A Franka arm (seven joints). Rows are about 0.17 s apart.
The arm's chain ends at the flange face. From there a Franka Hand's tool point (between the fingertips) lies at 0.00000 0.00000 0.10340 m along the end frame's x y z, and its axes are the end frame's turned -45 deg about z.
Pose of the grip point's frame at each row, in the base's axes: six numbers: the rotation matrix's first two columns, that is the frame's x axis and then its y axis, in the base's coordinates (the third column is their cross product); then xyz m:
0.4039 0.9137 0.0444 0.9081 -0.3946 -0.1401 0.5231 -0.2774 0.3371
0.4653 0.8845 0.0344 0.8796 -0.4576 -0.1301 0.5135 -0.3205 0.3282
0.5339 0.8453 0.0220 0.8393 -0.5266 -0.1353 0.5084 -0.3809 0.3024
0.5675 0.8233 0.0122 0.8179 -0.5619 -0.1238 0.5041 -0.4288 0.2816
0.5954 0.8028 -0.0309 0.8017 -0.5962 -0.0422 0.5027 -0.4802 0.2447
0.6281 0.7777 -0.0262 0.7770 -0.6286 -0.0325 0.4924 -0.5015 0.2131
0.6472 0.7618 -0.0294 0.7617 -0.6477 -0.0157 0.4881 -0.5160 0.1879
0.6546 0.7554 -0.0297 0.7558 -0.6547 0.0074 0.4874 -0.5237 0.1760
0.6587 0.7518 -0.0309 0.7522 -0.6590 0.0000 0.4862 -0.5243 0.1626
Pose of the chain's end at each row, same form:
0.9277 0.3671 -0.0677 0.3565 -0.9251 -0.1305 0.5345 -0.2874 0.4394
0.9510 0.3019 -0.0677 0.2930 -0.9490 -0.1163 0.5238 -0.3299 0.4307
0.9710 0.2254 -0.0801 0.2160 -0.9701 -0.1112 0.5190 -0.3903 0.4048
0.9796 0.1848 -0.0789 0.1771 -0.9795 -0.0962 0.5139 -0.4371 0.3842
0.9879 0.1461 -0.0517 0.1459 -0.9892 -0.0080 0.5081 -0.4802 0.3480
0.9936 0.1054 -0.0415 0.1053 -0.9944 -0.0045 0.4967 -0.5015 0.3164
0.9962 0.0807 -0.0319 0.0810 -0.9967 0.0097 0.4913 -0.5147 0.2912
0.9973 0.0712 -0.0158 0.0716 -0.9971 0.0262 0.4888 -0.5209 0.2793
0.9977 0.0656 -0.0218 0.0661 -0.9976 0.0218 0.4883 -0.5219 0.2660

